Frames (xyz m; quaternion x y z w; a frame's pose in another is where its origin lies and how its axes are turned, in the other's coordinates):
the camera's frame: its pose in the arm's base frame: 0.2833 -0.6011 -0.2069 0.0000 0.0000 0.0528 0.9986
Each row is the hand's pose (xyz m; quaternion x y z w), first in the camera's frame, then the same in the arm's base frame.
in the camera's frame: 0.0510 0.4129 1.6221 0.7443 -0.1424 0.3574 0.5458
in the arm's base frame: 0.2905 -0.1851 1.4152 0.7508 -0.1029 0.3857 0.5262
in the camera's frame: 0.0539 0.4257 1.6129 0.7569 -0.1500 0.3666 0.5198
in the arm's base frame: 0.2920 -0.1721 1.4060 0.7638 -0.1098 0.3935 0.4997
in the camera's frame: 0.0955 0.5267 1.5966 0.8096 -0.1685 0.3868 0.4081
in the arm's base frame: 0.3227 -0.0673 1.3897 0.8174 -0.1255 0.4078 0.3871
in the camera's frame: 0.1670 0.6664 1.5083 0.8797 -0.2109 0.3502 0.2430
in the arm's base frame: 0.3791 0.0792 1.3014 0.8896 -0.1642 0.3625 0.2242
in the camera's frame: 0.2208 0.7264 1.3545 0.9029 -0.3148 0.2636 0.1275
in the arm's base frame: 0.4263 0.1445 1.1476 0.9182 -0.2667 0.2700 0.1134
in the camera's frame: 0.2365 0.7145 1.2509 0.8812 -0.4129 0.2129 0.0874
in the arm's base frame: 0.4431 0.1344 1.0440 0.9018 -0.3658 0.2172 0.0760
